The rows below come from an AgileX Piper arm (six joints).
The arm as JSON. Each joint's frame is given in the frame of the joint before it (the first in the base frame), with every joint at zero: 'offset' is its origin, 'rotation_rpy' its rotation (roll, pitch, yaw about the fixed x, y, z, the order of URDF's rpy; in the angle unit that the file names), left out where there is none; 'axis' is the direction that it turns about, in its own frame. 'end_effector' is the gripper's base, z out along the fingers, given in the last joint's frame.
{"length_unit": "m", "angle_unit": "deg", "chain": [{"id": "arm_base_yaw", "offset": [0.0, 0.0, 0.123], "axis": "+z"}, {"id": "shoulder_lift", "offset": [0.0, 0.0, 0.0], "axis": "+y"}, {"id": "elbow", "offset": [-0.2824, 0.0, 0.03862], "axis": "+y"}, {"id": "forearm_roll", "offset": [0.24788, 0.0, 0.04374], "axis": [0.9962, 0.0, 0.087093]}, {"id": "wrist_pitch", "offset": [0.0, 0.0, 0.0], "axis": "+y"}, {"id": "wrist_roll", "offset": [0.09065, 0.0, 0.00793], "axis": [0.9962, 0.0, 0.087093]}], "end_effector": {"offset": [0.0, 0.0, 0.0], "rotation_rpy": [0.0, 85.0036, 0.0]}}
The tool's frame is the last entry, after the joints.
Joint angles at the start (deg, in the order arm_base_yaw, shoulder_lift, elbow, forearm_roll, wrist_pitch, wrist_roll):
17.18 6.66 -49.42 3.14 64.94 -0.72
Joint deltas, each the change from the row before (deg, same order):
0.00 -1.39 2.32 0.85 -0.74 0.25
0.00 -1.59 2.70 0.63 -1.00 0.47
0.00 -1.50 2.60 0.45 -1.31 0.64
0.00 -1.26 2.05 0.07 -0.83 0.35
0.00 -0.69 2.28 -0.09 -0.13 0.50
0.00 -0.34 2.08 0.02 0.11 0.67
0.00 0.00 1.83 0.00 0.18 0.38
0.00 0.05 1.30 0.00 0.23 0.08
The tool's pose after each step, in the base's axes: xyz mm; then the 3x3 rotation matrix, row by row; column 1 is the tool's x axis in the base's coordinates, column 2 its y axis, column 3 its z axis. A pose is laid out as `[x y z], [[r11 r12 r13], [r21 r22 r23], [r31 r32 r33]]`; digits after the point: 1 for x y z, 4 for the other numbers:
[-35.5 -5.0 358.3], [[-0.2921 -0.3455 0.8918], [-0.0672 0.9376 0.3413], [-0.9540 0.0398 -0.2971]]
[-33.8 -3.6 347.4], [[-0.2988 -0.3495 0.8880], [-0.0544 0.9352 0.3498], [-0.9528 0.0562 -0.2984]]
[-31.7 -2.4 337.3], [[-0.3012 -0.3502 0.8870], [-0.0379 0.9338 0.3558], [-0.9528 0.0736 -0.2945]]
[-30.2 -1.9 328.9], [[-0.3032 -0.3483 0.8870], [-0.0304 0.9339 0.3563], [-0.9524 0.0811 -0.2937]]
[-26.3 -0.8 318.6], [[-0.3291 -0.3423 0.8801], [-0.0299 0.9353 0.3526], [-0.9438 0.0897 -0.3180]]
[-22.2 0.5 308.9], [[-0.3620 -0.3356 0.8697], [-0.0279 0.9364 0.3498], [-0.9318 0.1024 -0.3483]]
[-17.9 1.8 300.3], [[-0.3951 -0.3298 0.8574], [-0.0315 0.9377 0.3462], [-0.9181 0.1098 -0.3809]]
[-15.0 2.8 293.9], [[-0.4195 -0.3266 0.8470], [-0.0379 0.9385 0.3431], [-0.9069 0.1119 -0.4061]]

